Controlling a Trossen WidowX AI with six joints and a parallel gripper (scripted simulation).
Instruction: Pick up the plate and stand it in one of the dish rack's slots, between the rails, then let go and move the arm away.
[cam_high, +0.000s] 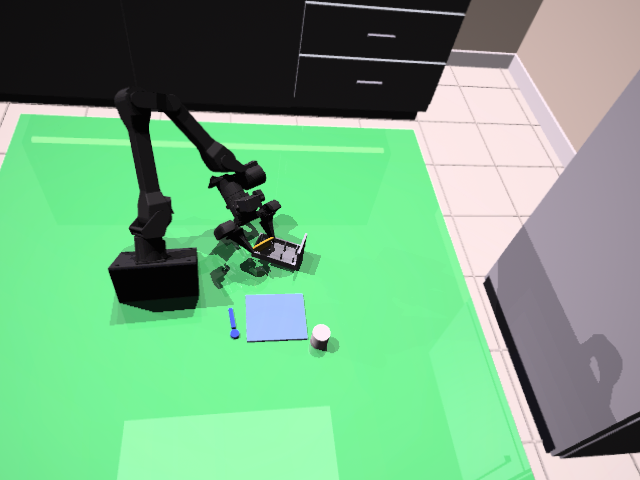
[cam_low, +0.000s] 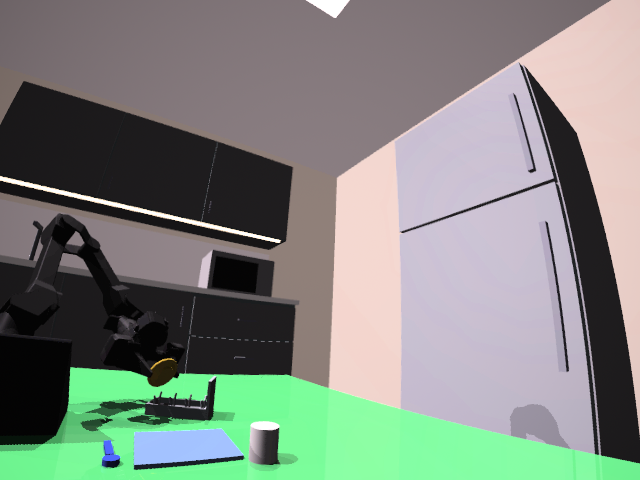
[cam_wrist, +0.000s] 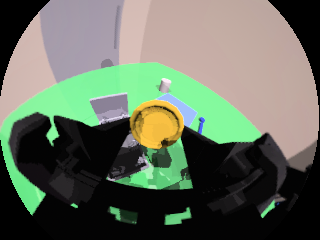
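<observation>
Right now the grey dish rack is 60 mm below my gripper tip, 50 mm ahead of it and 30 mm to the left of it. Round my gripper tip: light blue mat 160 mm to the right, 80 mm below; yellow plate 10 mm to the left; blue spoon 160 mm to the right, 110 mm behind, 80 mm below.
</observation>
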